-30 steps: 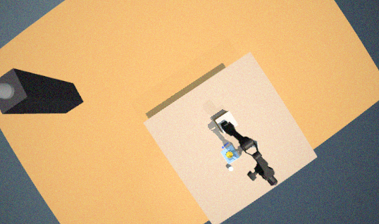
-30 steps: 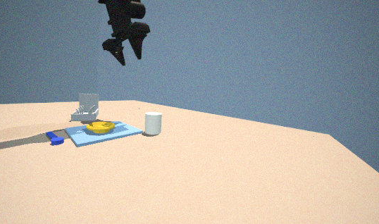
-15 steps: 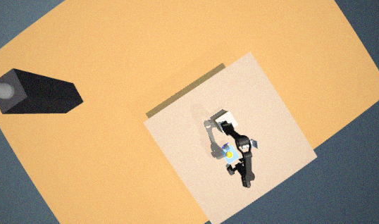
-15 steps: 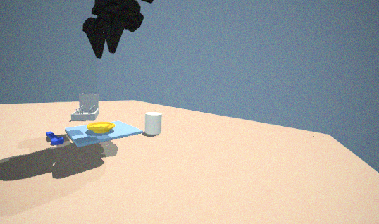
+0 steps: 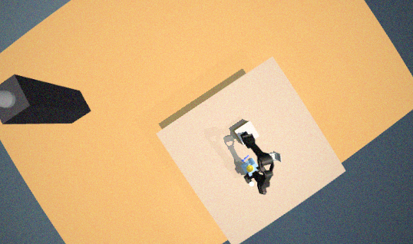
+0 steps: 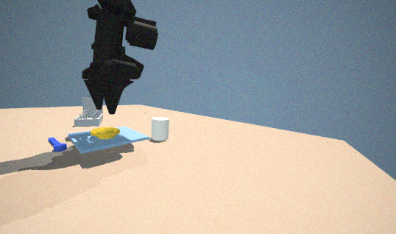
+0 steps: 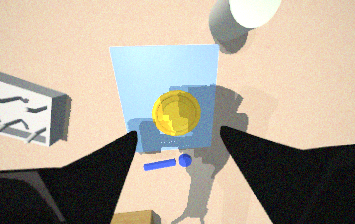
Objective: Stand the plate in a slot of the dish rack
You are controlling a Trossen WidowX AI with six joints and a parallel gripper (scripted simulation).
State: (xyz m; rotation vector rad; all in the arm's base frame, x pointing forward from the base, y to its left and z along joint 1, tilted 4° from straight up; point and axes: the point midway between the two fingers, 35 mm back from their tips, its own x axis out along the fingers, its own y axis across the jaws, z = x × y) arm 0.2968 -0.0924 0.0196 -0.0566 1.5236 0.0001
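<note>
Right now my gripper tip is 5 cm above the yellow plate. The rest, counted from my gripper tip: blue spoon: 10 cm behind, 6 cm below; white cup: 11 cm ahead, 6 cm to the right, 4 cm below; light blue mat: 6 cm below, 1 cm to the left, 1 cm ahead.
</note>
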